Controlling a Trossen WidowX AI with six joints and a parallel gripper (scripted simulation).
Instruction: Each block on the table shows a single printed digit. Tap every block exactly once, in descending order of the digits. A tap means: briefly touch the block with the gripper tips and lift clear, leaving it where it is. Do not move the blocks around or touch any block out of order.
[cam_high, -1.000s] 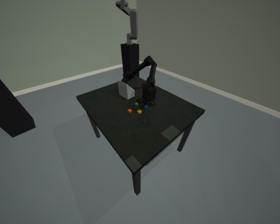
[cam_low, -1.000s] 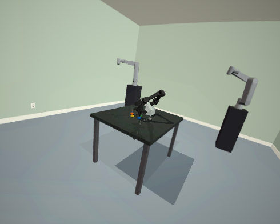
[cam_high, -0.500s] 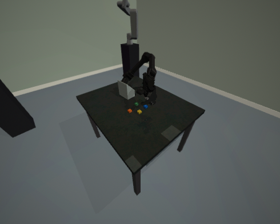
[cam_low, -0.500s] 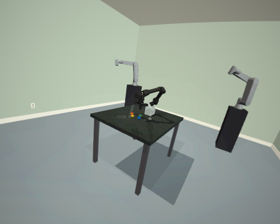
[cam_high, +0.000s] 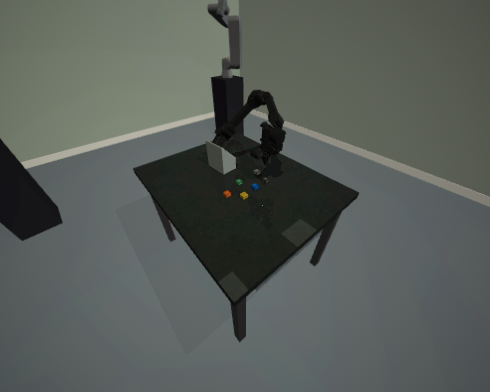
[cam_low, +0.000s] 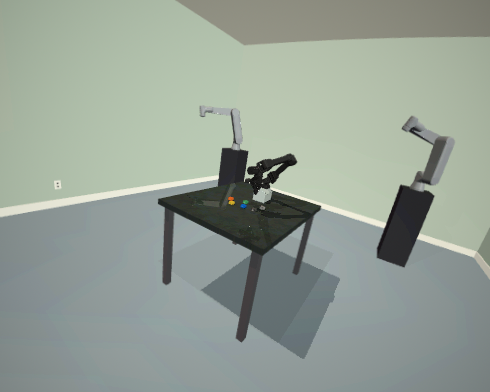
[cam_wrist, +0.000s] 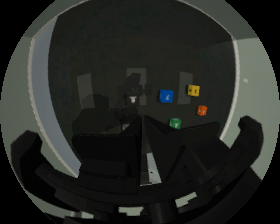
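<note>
The dark block lies 12 cm below my gripper tip and 1 cm to the left of it. Round my gripper tip: yellow block (18 cm to the right, 12 cm below, 2 cm ahead); blue block (12 cm below, 8 cm to the right); green block (12 cm to the right, 12 cm below, 9 cm behind).
</note>
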